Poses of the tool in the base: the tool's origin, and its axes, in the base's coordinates. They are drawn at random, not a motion.
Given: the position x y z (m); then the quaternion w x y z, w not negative.
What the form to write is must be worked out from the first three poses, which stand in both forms.
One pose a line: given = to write
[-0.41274 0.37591 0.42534 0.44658 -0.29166 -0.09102 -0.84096] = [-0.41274 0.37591 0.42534 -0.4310 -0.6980 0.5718 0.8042 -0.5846 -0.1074]
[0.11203 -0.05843 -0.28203 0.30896 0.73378 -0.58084 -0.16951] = [0.11203 -0.05843 -0.28203 0.2678 -0.9572 0.1101 -0.7477 -0.1343 0.6503]
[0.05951 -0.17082 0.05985 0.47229 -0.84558 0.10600 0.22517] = [0.05951 -0.17082 0.05985 0.8761 0.0334 -0.4809 -0.3920 -0.5314 -0.7510]
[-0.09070 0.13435 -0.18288 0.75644 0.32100 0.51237 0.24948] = [-0.09070 0.13435 -0.18288 0.3505 0.7064 -0.6150 -0.0485 0.6694 0.7413]
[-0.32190 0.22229 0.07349 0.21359 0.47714 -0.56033 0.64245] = [-0.32190 0.22229 0.07349 -0.4534 -0.2603 0.8524 -0.8092 -0.2808 -0.5161]
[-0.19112 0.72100 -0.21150 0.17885 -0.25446 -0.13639 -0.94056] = [-0.19112 0.72100 -0.21150 -0.8065 -0.2670 0.5275 0.4059 -0.8988 0.1655]
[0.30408 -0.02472 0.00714 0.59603 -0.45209 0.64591 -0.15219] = [0.30408 -0.02472 0.00714 0.1193 -0.7654 -0.6324 -0.4026 0.5449 -0.7355]
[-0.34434 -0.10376 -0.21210 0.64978 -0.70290 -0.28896 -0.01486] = [-0.34434 -0.10376 -0.21210 0.8326 0.3869 0.3964 0.4255 0.0114 -0.9049]
